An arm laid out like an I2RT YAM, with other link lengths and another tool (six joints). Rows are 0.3 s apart.
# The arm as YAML. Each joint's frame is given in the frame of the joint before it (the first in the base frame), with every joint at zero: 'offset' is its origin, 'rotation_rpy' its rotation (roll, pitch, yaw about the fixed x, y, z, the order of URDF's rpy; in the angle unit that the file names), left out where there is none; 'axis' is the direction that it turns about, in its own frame. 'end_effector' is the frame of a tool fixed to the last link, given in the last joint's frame.
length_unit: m
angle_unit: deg
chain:
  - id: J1
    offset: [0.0, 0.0, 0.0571]
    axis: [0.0, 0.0, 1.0]
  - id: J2
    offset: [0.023, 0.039, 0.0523]
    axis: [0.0, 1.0, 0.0]
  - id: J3
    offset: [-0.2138, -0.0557, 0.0]
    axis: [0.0, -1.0, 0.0]
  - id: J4
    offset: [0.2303, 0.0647, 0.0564]
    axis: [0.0, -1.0, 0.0]
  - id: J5
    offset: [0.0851, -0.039, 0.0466]
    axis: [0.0, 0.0, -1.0]
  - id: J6
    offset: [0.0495, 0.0, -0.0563]
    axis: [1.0, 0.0, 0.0]
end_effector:
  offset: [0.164, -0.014, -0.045]
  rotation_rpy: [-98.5, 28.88, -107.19]
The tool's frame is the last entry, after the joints.
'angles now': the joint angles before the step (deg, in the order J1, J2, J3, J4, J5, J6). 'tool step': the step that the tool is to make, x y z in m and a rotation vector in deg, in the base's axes. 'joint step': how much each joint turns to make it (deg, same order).
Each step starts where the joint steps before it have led.
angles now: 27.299, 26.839, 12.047, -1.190, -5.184, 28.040
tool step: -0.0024, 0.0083, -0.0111, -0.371, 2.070, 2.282
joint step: -0.065, 4.866, 0.532, 2.314, -2.425, -0.095
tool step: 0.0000, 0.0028, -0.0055, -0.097, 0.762, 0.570
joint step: 0.052, 2.267, -0.041, 1.598, -0.574, 0.087
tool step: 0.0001, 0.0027, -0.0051, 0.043, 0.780, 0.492
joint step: 0.002, 2.254, -0.005, 1.618, -0.593, 0.217
